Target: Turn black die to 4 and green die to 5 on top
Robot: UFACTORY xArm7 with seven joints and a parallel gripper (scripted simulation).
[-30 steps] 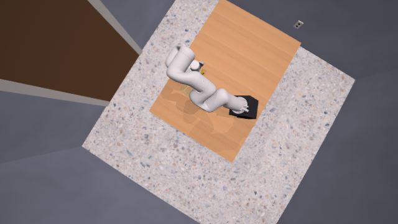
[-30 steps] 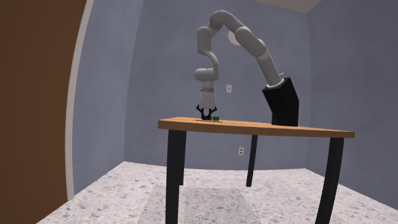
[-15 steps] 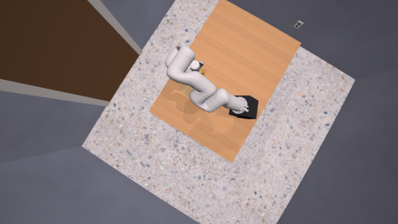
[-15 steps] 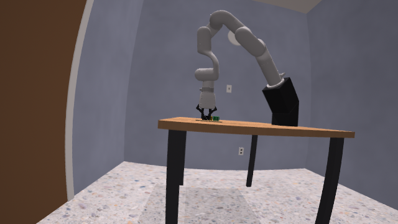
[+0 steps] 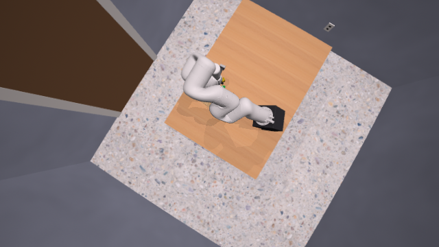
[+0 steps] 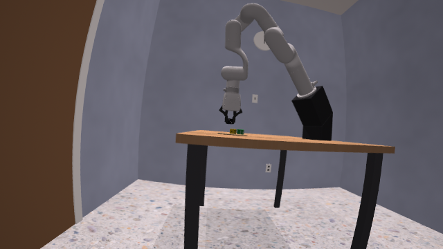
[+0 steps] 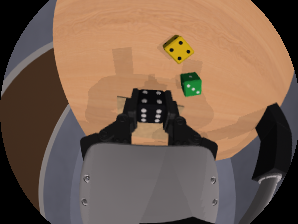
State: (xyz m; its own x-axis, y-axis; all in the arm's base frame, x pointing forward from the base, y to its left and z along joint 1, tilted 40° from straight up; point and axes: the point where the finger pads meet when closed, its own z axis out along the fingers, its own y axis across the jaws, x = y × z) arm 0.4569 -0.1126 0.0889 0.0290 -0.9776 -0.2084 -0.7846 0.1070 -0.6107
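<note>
Now: the tan mat 12 cm to the left of my hand and 8 cm below it. From my hand the other things lie so: yellow die (6 cm to the right, 6 cm below, 3 cm behind); then black die (1 cm below); then green die (7 cm behind, 6 cm below, 1 cm to the right).
</note>
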